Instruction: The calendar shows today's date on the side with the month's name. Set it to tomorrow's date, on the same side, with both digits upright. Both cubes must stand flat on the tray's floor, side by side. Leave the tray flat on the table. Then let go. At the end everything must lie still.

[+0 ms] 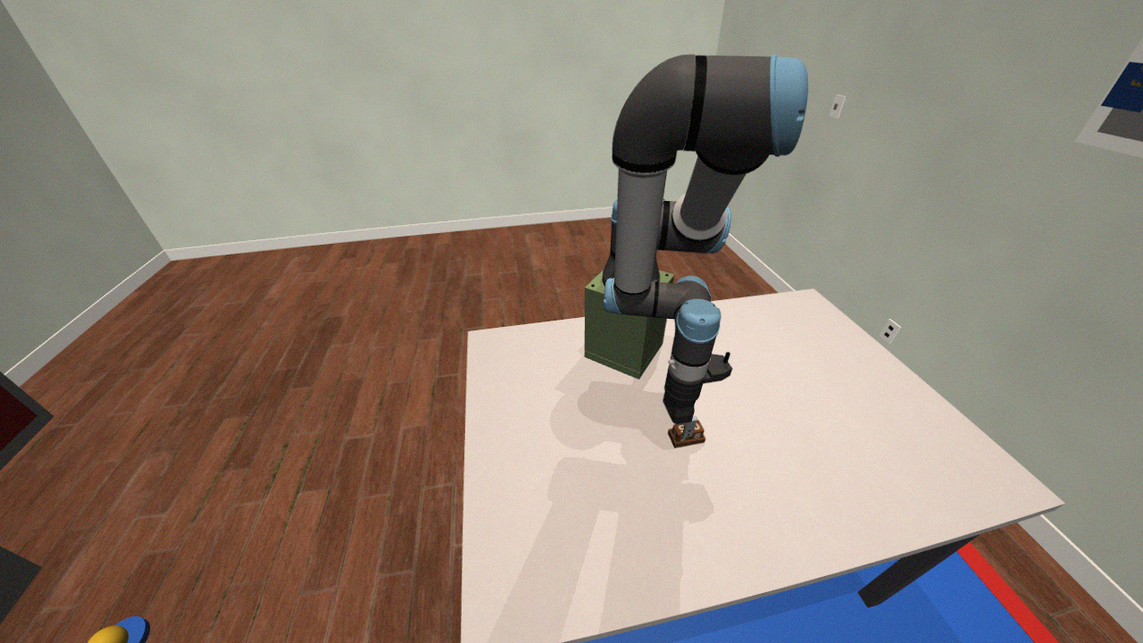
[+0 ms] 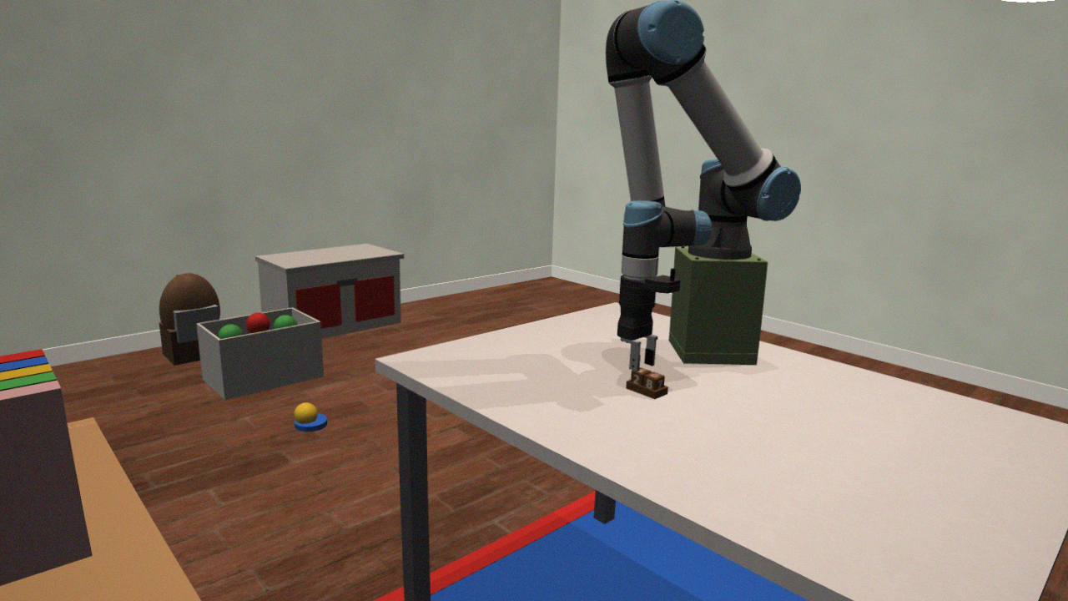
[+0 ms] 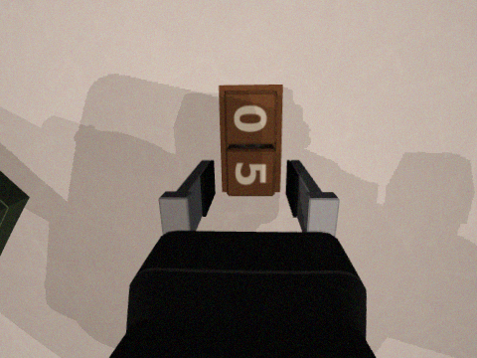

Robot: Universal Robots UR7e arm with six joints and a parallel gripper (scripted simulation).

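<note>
Now: hand 40 mm above the brown cube.
</note>
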